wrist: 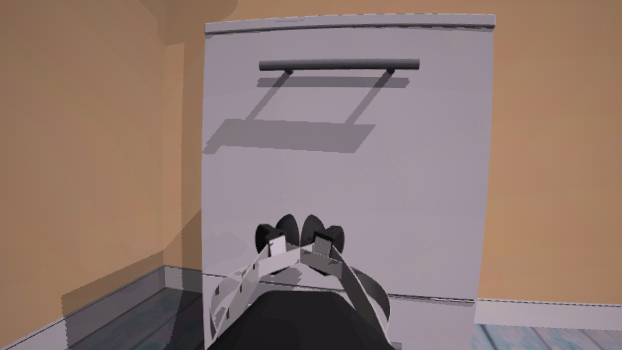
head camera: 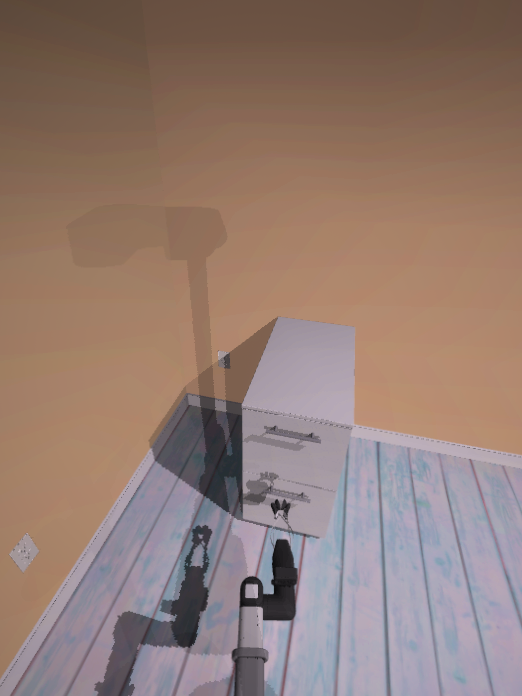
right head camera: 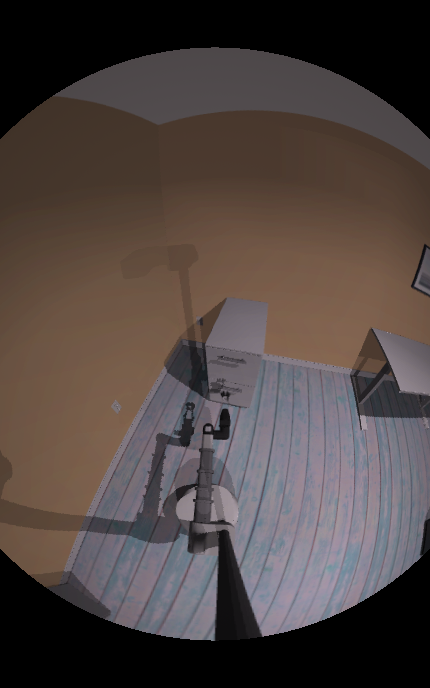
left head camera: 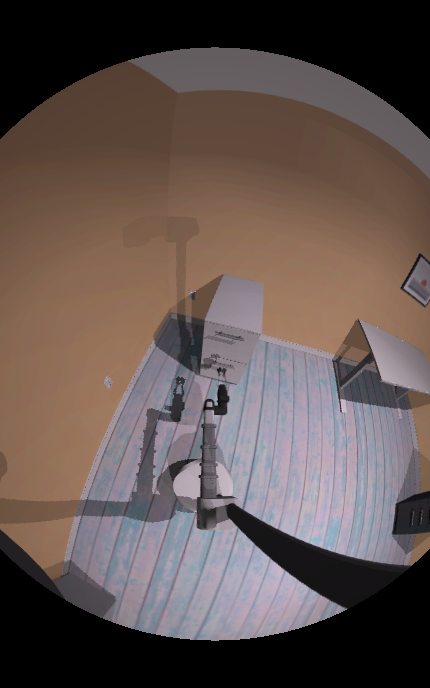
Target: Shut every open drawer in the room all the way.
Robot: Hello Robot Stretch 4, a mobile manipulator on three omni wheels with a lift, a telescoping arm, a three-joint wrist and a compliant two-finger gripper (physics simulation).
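Places are measured from the robot's base along level axes (x left, y back, z up), in centimetres.
Pixels of known places: gripper, fingertip midpoint: [wrist: 299, 233] [head camera: 280, 500] [right head camera: 225, 391] [left head camera: 221, 366].
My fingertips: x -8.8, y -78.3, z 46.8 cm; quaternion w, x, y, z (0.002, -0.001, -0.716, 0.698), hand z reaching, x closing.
Observation:
Ahead of a thing's pixels: the offset from my fingertips to its top centre. "pt": to the spot under its first point. Level surfaces: height alone.
A white cabinet @[pt dx -12.2, dy -44.2, dz +24.1 cm] [head camera: 309, 365] [left head camera: 240, 304] [right head camera: 242, 324] stands against the wall near the corner. Its upper drawer @[pt dx -7.0, dy -15.3, dz -0.2 cm] [head camera: 297, 463] [wrist: 415, 190] and lower drawer [head camera: 314, 517] [wrist: 430, 325] each have a bar handle, and both fronts look level with the body. My gripper [head camera: 280, 503] [left head camera: 221, 370] [right head camera: 224, 393] [wrist: 299, 233] is shut and empty, its tips close together, in front of the cabinet. In the wrist view it shows below the upper handle @[pt dx -4.2, dy -12.4, dz +16.6 cm] [wrist: 340, 64], over the lower part of the upper drawer. A dark cabinet [left head camera: 404, 518] with handles shows partly at the right; whether its drawers are open I cannot tell.
A white table @[dz +22.4 cm] [left head camera: 398, 357] [right head camera: 405, 357] stands along the wall to the right. A framed picture [left head camera: 416, 280] [right head camera: 423, 273] hangs at the right. A wall outlet @[dx +81.1, dy +14.6, dz -3.8 cm] [head camera: 24, 552] is on the left wall. The room corner is close to the white cabinet's left side.

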